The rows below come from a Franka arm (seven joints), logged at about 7 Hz.
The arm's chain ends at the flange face. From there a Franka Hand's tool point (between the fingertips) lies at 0.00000 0.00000 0.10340 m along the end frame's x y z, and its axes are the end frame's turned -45 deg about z.
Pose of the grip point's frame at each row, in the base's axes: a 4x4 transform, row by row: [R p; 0 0 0 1], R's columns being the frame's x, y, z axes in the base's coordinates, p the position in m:
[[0.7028 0.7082 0.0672 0.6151], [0.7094 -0.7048 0.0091 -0.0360], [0.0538 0.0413 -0.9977 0.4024], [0 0 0 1]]
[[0.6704 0.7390 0.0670 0.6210], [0.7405 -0.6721 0.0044 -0.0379], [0.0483 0.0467 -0.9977 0.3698], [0 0 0 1]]
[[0.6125 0.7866 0.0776 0.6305], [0.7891 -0.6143 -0.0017 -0.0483], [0.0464 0.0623 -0.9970 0.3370], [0 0 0 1]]
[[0.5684 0.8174 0.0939 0.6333], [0.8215 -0.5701 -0.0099 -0.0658], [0.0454 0.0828 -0.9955 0.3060], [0 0 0 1]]
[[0.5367 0.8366 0.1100 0.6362], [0.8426 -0.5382 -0.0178 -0.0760], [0.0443 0.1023 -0.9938 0.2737], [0 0 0 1]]
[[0.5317 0.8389 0.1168 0.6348], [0.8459 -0.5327 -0.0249 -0.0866], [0.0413 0.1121 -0.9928 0.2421], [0 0 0 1]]
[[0.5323 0.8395 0.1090 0.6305], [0.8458 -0.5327 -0.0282 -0.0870], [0.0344 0.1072 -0.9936 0.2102], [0 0 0 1]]
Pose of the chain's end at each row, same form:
[[0.9977 0.0038 0.0672 0.6082], [0.0033 -1.0000 0.0091 -0.0369], [0.0672 -0.0088 -0.9977 0.5056], [0 0 0 1]]
[[0.9966 0.0485 0.0670 0.6141], [0.0484 -0.9989 0.0044 -0.0384], [0.0672 -0.0011 -0.9977 0.4730], [0 0 0 1]]
[[0.9893 0.1231 0.0776 0.6225], [0.1236 -0.9924 -0.0017 -0.0481], [0.0769 0.0112 -0.9970 0.4401], [0 0 0 1]]
[[0.9799 0.1761 0.0939 0.6236], [0.1778 -0.9840 -0.0099 -0.0648], [0.0907 0.0264 -0.9955 0.4089], [0 0 0 1]]
[[0.9711 0.2121 0.1100 0.6248], [0.2152 -0.9764 -0.0178 -0.0742], [0.1037 0.0410 -0.9938 0.3765], [0 0 0 1]]
[[0.9692 0.2172 0.1168 0.6227], [0.2215 -0.9748 -0.0249 -0.0840], [0.1085 0.0501 -0.9928 0.3448], [0 0 0 1]]
[[0.9700 0.2172 0.1090 0.6192], [0.2214 -0.9747 -0.0282 -0.0841], [0.1001 0.0515 -0.9936 0.3129], [0 0 0 1]]

